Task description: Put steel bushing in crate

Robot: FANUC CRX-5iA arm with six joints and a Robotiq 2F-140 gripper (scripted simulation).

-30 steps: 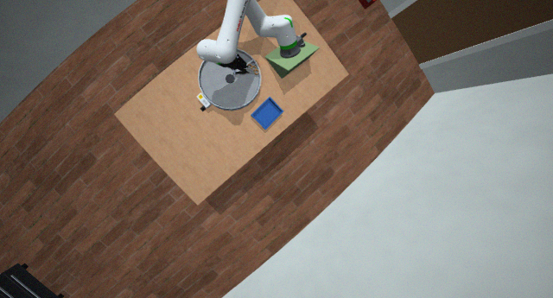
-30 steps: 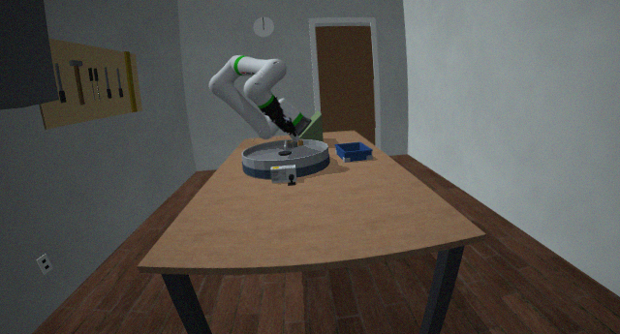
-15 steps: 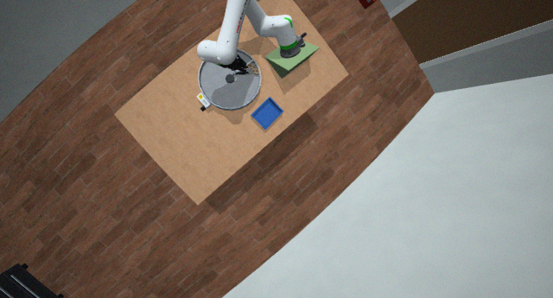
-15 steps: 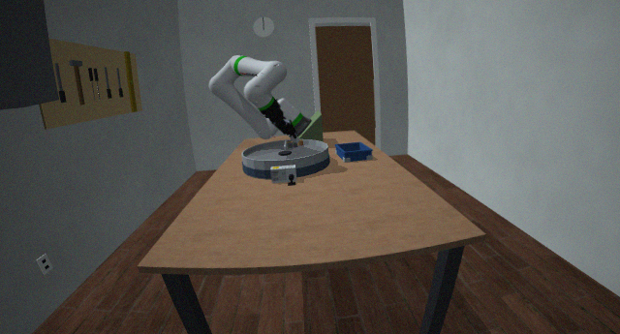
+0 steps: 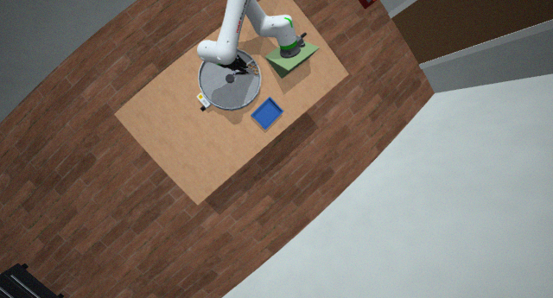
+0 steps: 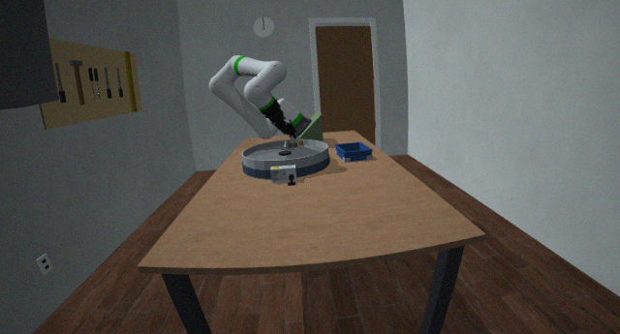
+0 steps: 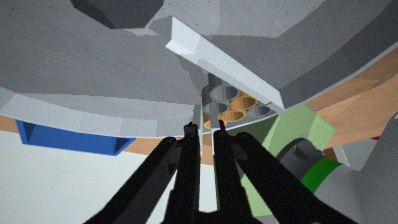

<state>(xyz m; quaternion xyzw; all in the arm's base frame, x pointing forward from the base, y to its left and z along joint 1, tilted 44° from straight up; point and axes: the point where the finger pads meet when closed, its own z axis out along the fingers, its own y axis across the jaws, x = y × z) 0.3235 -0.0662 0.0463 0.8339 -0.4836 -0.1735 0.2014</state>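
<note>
Right now the blue crate is 29 cm to the left of my hand, 9 cm ahead of it and 8 cm below it. Also, from my hand: round grey turning table 12 cm ahead, 5 cm to the right, 5 cm below.
</note>
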